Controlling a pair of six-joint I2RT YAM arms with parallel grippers.
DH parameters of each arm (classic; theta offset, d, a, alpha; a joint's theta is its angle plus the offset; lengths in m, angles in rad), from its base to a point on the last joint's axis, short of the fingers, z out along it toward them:
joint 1: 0 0.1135 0.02 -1.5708
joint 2: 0 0 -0.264 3.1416
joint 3: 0.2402 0 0.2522 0
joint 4: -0.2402 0 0.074 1.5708
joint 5: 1.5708 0 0 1.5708
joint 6: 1.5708 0.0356 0 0
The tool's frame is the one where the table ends.
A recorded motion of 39 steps. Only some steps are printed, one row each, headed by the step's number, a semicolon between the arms.
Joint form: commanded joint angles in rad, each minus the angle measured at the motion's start. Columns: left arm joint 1, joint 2, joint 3, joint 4, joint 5, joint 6; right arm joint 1, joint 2, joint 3, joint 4, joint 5, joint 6.
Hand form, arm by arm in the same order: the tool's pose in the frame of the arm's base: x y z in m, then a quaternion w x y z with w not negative. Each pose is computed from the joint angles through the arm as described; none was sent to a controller.
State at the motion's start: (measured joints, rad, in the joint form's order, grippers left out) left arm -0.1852 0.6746 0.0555 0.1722 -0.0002 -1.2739; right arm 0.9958 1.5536 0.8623 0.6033 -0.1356 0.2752
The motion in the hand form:
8: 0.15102 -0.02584 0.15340 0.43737 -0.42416 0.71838 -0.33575; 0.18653 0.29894 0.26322 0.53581 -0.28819 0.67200 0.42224
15: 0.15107 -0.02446 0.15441 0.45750 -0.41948 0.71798 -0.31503; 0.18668 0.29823 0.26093 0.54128 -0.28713 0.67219 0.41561
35: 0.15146 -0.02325 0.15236 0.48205 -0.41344 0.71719 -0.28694; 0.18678 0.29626 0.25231 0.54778 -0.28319 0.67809 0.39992
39: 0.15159 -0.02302 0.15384 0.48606 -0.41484 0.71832 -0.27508; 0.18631 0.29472 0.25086 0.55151 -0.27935 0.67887 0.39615
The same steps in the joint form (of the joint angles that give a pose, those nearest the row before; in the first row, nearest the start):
8: 0.0027 0.0013 0.0480 -0.0032 -0.0561 0.0618; 0.0105 -0.0035 0.0111 0.0039 0.0695 -0.0175
15: 0.0011 -0.0039 0.0478 0.0002 -0.1012 0.0999; 0.0104 -0.0013 0.0028 0.0151 0.0834 -0.0277
35: -0.0049 0.0080 0.0360 0.0339 -0.1633 0.1482; 0.0105 0.0068 -0.0219 0.0365 0.1157 -0.0418
39: -0.0088 0.0051 0.0450 0.0141 -0.1875 0.1580; 0.0106 0.0042 -0.0320 0.0463 0.1287 -0.0432

